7 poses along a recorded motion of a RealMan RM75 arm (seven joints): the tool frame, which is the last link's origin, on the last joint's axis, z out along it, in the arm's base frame.
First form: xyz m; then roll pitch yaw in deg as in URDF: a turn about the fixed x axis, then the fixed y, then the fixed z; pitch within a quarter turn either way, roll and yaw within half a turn.
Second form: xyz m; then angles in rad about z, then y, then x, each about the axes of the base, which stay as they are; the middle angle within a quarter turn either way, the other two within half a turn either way. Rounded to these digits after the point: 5 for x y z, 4 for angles.
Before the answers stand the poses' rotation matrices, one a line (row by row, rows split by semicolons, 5 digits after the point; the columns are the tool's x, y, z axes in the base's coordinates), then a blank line. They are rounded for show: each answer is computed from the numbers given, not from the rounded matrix.
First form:
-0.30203 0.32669 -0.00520 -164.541 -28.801 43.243
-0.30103 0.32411 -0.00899 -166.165 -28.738 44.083
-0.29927 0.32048 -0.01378 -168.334 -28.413 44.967
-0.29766 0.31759 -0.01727 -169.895 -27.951 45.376
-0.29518 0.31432 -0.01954 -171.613 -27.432 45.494
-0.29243 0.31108 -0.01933 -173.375 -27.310 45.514
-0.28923 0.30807 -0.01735 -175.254 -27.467 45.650
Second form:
0.63834 0.75385 0.15564; 0.60035 -0.61412 0.51228; 0.48177 -0.23358 -0.84460
0.62985 0.75811 0.16900; 0.61001 -0.61751 0.49656; 0.48081 -0.20967 -0.85139
0.62229 0.76017 0.18680; 0.62157 -0.62490 0.47238; 0.47582 -0.17785 -0.86137
0.62051 0.75846 0.19927; 0.62871 -0.63302 0.45167; 0.46872 -0.15499 -0.86965
0.62216 0.75265 0.21546; 0.63299 -0.64556 0.42729; 0.46070 -0.12946 -0.87807
0.62263 0.74575 0.23705; 0.63390 -0.65829 0.40598; 0.45880 -0.10251 -0.88260
0.62024 0.73931 0.26215; 0.63448 -0.66935 0.38653; 0.46124 -0.07341 -0.88423

-0.30203 0.32669 -0.00520 -0.8682 0.1563 -2.5964
-0.30103 0.32411 -0.00899 -0.8775 0.1698 -2.6136
-0.29927 0.32048 -0.01378 -0.8848 0.1879 -2.6400
-0.29766 0.31759 -0.01727 -0.8851 0.2006 -2.6626
-0.29518 0.31432 -0.01954 -0.8800 0.2172 -2.6887
-0.29243 0.31108 -0.01933 -0.8751 0.2393 -2.7105
-0.28923 0.30807 -0.01735 -0.8728 0.2653 -2.7295

